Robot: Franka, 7 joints.
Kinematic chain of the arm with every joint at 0, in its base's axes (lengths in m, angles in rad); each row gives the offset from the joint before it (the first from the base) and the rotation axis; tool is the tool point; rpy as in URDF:
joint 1: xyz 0 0 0.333 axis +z
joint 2: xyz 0 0 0 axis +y
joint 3: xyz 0 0 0.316 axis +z
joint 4: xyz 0.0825 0 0 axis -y
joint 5: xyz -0.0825 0 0.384 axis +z
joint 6: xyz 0 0 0 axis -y
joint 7: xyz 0.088 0 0 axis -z
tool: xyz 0 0 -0.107 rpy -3.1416 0 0
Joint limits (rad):
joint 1: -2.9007..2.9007
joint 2: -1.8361..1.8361
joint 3: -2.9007..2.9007
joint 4: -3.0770..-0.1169
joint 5: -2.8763..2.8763
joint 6: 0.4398..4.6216
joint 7: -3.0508..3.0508
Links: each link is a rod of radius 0.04 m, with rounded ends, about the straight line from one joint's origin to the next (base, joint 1, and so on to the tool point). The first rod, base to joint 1, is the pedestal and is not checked.
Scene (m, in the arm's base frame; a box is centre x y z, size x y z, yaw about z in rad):
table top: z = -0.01
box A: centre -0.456 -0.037 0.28 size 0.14 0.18 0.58 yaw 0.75
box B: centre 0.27 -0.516 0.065 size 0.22 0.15 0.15 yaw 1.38
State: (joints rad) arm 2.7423 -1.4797 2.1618 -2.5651 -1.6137 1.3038 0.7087
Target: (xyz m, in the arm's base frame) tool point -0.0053 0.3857 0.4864
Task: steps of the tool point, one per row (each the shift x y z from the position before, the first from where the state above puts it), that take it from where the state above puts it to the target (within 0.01 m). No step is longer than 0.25 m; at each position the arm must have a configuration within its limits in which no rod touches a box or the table.
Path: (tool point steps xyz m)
1: -0.0546 -0.0248 0.0836
2: -0.0383 -0.0099 0.0960
3: -0.0138 -0.0002 0.1009
4: 0.0151 0.0020 0.0966
5: 0.0441 -0.0042 0.0822
6: -0.0852 0.1930 0.0608
7: -0.0172 0.2126 0.0047
8: 0.0542 0.1921 -0.0480
9: 0.1089 0.1361 -0.0904
10: 0.1322 0.0591 -0.1170

